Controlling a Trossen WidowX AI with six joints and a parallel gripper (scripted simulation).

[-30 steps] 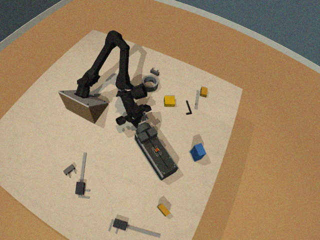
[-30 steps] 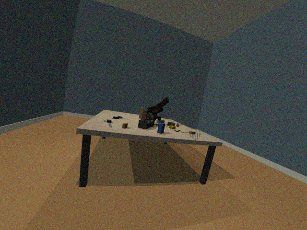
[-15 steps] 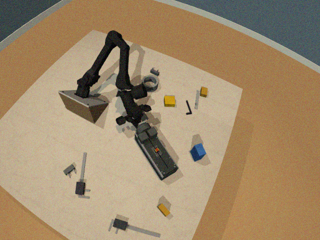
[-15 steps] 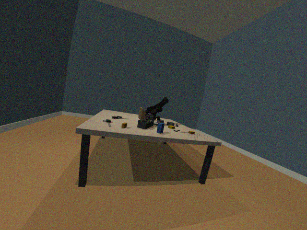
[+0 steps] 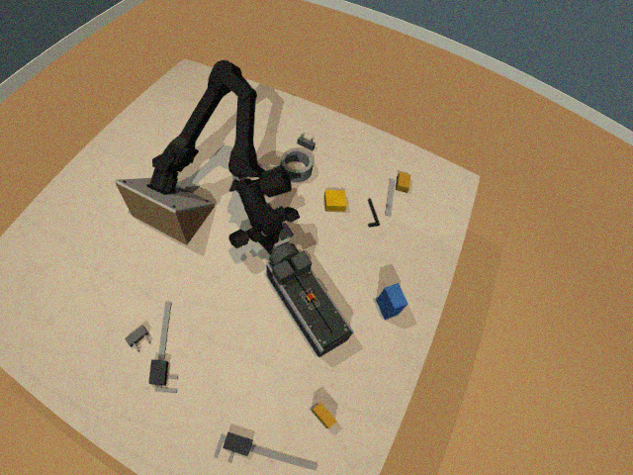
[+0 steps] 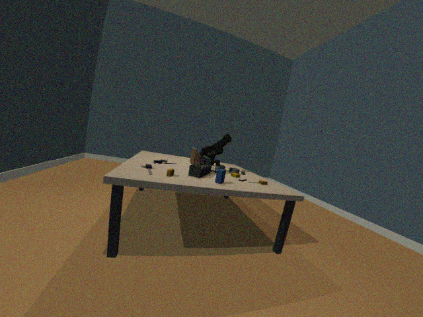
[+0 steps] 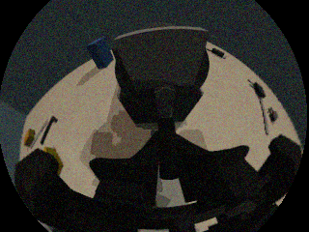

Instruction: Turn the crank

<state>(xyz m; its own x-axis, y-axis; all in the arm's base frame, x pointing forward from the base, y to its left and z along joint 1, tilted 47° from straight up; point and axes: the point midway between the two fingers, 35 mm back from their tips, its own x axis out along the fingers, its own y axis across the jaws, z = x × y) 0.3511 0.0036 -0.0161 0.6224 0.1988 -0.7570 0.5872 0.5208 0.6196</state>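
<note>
My gripper tip is now 20 mm past the crank handle, 10 mm to the right of it and 30 mm below it. The rest, counted from my gripper tip: yellow block 80 mm ahead, 250 mm to the left, 20 mm below; then red pointer 130 mm ahead, 90 mm to the right, 50 mm above; then black hex key 210 mm ahead, 250 mm to the left, 30 mm below.
</note>
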